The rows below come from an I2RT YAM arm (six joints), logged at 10 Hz.
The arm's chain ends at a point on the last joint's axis. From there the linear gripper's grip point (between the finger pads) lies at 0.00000 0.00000 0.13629 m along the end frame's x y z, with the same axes.
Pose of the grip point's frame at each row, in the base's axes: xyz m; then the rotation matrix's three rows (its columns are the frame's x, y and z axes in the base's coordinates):
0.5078 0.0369 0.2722; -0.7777 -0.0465 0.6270; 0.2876 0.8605 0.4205; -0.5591 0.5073 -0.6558
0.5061 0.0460 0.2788; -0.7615 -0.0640 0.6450; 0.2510 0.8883 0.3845; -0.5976 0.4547 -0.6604
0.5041 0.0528 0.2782; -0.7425 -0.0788 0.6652; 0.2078 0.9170 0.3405; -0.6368 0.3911 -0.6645
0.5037 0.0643 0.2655; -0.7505 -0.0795 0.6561; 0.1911 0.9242 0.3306; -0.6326 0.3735 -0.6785
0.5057 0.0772 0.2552; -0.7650 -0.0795 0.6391; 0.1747 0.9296 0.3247; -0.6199 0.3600 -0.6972
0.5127 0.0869 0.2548; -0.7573 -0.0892 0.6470; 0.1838 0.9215 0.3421; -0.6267 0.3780 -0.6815
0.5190 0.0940 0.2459; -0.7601 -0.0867 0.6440; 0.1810 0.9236 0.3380; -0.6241 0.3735 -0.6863
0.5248 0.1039 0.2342; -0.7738 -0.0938 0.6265; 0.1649 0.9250 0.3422; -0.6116 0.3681 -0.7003
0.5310 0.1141 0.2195; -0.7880 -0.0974 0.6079; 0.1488 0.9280 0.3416; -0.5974 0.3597 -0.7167
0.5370 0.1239 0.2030; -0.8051 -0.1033 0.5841; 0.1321 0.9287 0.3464; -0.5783 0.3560 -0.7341
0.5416 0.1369 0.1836; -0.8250 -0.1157 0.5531; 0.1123 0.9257 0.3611; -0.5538 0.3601 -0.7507
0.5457 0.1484 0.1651; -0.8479 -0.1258 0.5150; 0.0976 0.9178 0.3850; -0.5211 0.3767 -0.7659
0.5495 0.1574 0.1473; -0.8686 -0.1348 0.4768; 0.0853 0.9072 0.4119; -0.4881 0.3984 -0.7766
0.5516 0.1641 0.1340; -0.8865 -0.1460 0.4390; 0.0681 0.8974 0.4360; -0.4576 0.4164 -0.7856
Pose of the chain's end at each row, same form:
0.4223 -0.0204 0.3616; -0.7777 -0.0465 0.6270; 0.2876 0.8605 0.4205; -0.5591 0.5073 -0.6558
0.4182 -0.0064 0.3688; -0.7615 -0.0640 0.6450; 0.2510 0.8883 0.3845; -0.5976 0.4547 -0.6604
0.4134 0.0064 0.3688; -0.7425 -0.0788 0.6652; 0.2078 0.9170 0.3405; -0.6368 0.3911 -0.6645
0.4143 0.0192 0.3580; -0.7505 -0.0795 0.6561; 0.1911 0.9242 0.3306; -0.6326 0.3735 -0.6785
0.4186 0.0329 0.3502; -0.7650 -0.0795 0.6391; 0.1747 0.9296 0.3247; -0.6199 0.3600 -0.6972
0.4245 0.0403 0.3477; -0.7573 -0.0892 0.6470; 0.1838 0.9215 0.3421; -0.6267 0.3780 -0.6815
0.4312 0.0479 0.3394; -0.7601 -0.0867 0.6440; 0.1810 0.9236 0.3380; -0.6241 0.3735 -0.6863
0.4394 0.0573 0.3296; -0.7738 -0.0938 0.6265; 0.1649 0.9250 0.3422; -0.6116 0.3681 -0.7003
0.4481 0.0675 0.3172; -0.7880 -0.0974 0.6079; 0.1488 0.9280 0.3416; -0.5974 0.3597 -0.7167
0.4574 0.0767 0.3031; -0.8051 -0.1033 0.5841; 0.1321 0.9287 0.3464; -0.5783 0.3560 -0.7341
0.4662 0.0877 0.2859; -0.8250 -0.1157 0.5531; 0.1123 0.9257 0.3611; -0.5538 0.3601 -0.7507
0.4755 0.0959 0.2695; -0.8479 -0.1258 0.5150; 0.0976 0.9178 0.3850; -0.5211 0.3767 -0.7659
0.4845 0.1013 0.2531; -0.8686 -0.1348 0.4768; 0.0853 0.9072 0.4119; -0.4881 0.3984 -0.7766
0.4918 0.1047 0.2411; -0.8865 -0.1460 0.4390; 0.0681 0.8974 0.4360; -0.4576 0.4164 -0.7856

